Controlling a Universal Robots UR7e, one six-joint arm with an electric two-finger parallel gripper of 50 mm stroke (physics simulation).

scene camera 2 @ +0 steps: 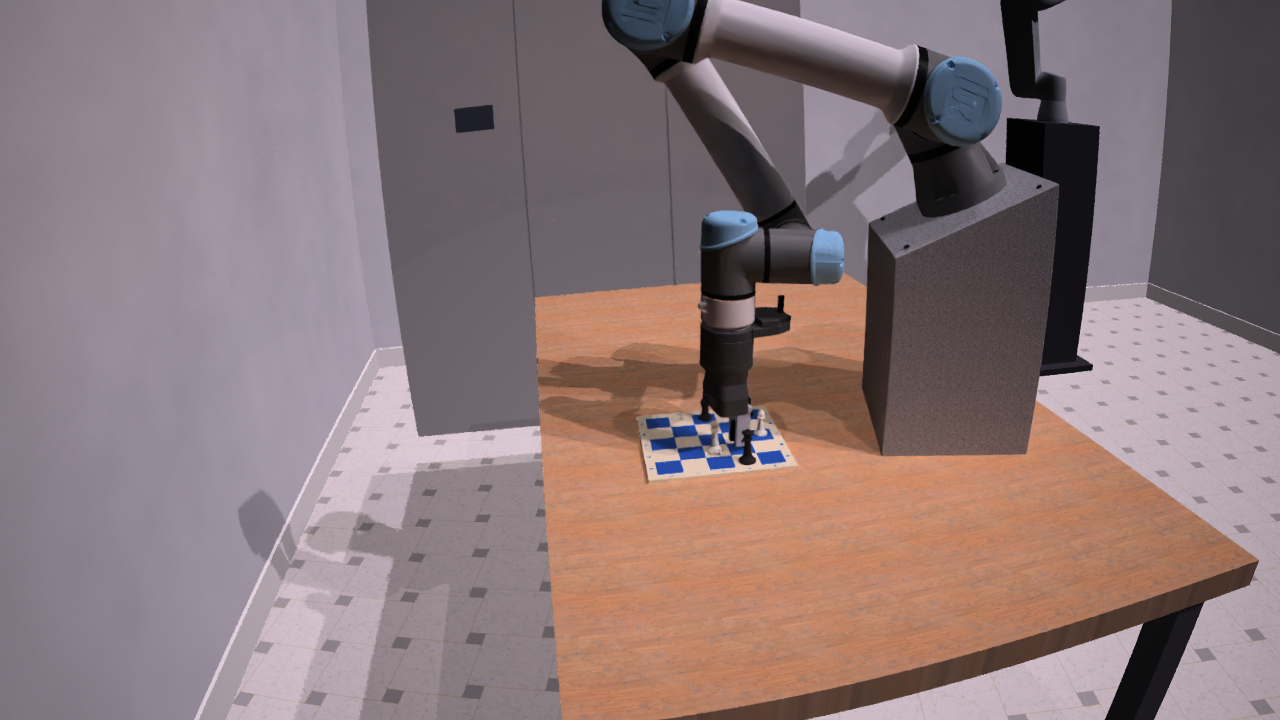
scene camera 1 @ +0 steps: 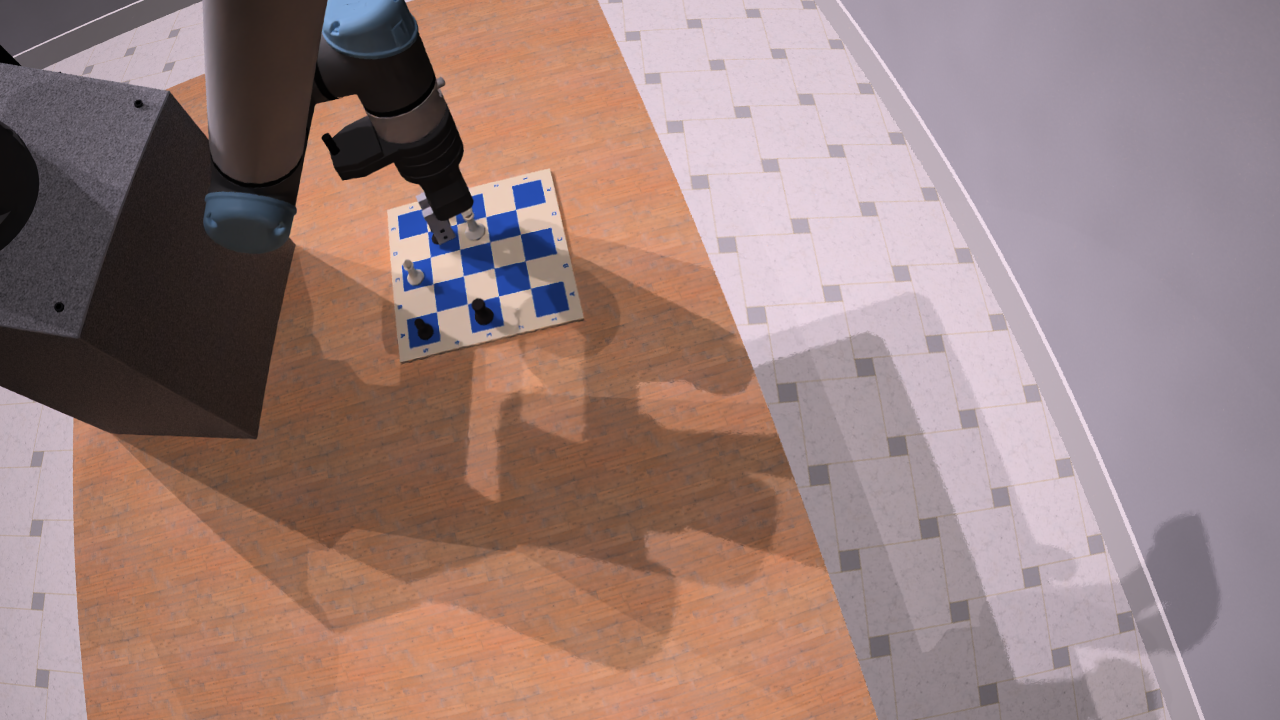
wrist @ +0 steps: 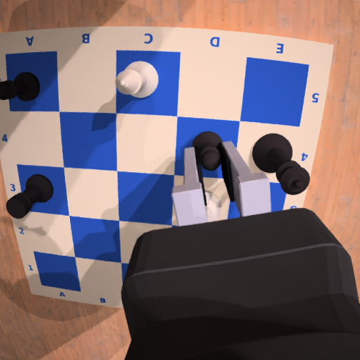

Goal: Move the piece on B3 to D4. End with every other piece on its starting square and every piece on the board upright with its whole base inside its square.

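Where they show: gripper, fingertip midpoint: (scene camera 2: 738,442) (scene camera 1: 444,233); arm's base, origin of the base link: (scene camera 2: 963,196).
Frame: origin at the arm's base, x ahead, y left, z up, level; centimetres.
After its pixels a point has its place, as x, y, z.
Note:
My gripper (scene camera 1: 442,239) {38.5, 5.5, -35.3} (scene camera 2: 740,438) {38.5, 5.5, -35.3} (wrist: 210,161) is shut on a black pawn (wrist: 207,146), which looks upright over blue square D4 of the board (scene camera 1: 455,320) {38.2, -6.0, -36.6} (scene camera 2: 698,475) {45.7, 12.1, -36.6} (wrist: 115,39). In the wrist view its base appears inside D4; whether it touches the board I cannot tell. A white piece (scene camera 1: 474,230) {42.3, 4.7, -35.3} (scene camera 2: 715,438) {42.1, 5.8, -34.2} stands on D3, partly hidden by the fingers in the wrist view. A taller black piece (scene camera 2: 747,447) {38.1, 9.9, -34.0} (wrist: 272,151) stands upright on E4, close to the right finger. B3 (wrist: 92,192) shows no piece.
A white piece (scene camera 1: 412,272) {34.2, 0.6, -34.6} (scene camera 2: 760,423) {34.2, 1.5, -34.5} (wrist: 142,79) stands on C5. Black pieces stand on A5, shown in the wrist view (wrist: 26,86), and on A3, shown in the wrist view (wrist: 37,189). The board lies on the wooden table (scene camera 1: 223,537) {5.2, -25.2, -37.1} (scene camera 2: 805,555) {36.0, 33.6, -37.2}.

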